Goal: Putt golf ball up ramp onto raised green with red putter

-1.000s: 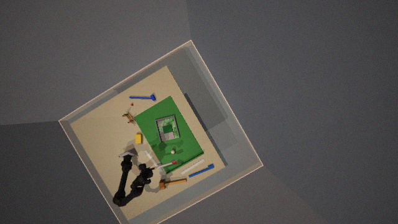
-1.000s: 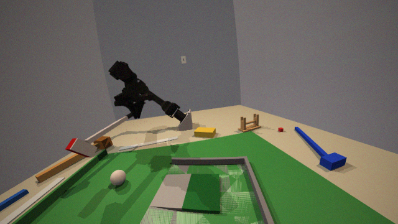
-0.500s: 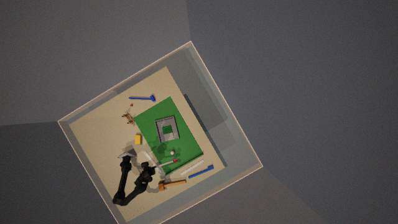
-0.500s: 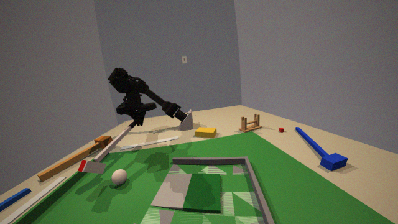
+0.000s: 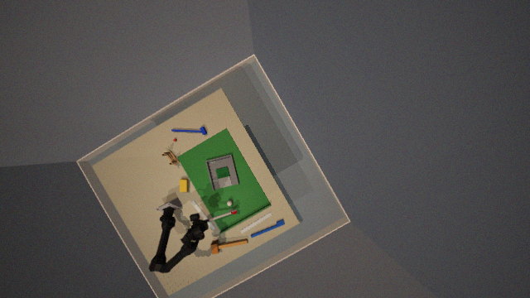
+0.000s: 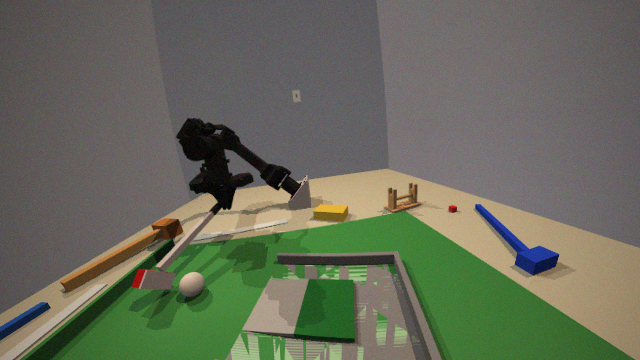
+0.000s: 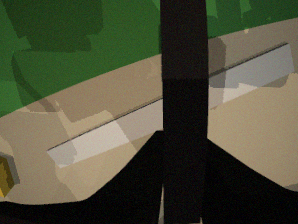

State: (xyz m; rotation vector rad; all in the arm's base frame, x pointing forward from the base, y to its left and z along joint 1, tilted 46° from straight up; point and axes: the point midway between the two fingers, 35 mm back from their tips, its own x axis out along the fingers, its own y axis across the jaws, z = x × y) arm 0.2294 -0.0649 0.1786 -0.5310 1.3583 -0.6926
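My gripper tip is 130 mm short of the red putter, 10 mm to the left of it and 10 mm above it. From my gripper tip the other things lie so: yellow block 310 mm to the left, 70 mm below, 70 mm behind; white golf ball 230 mm ahead, 60 mm below, 40 mm to the left; green mat 240 mm ahead, 220 mm to the left, 80 mm below.
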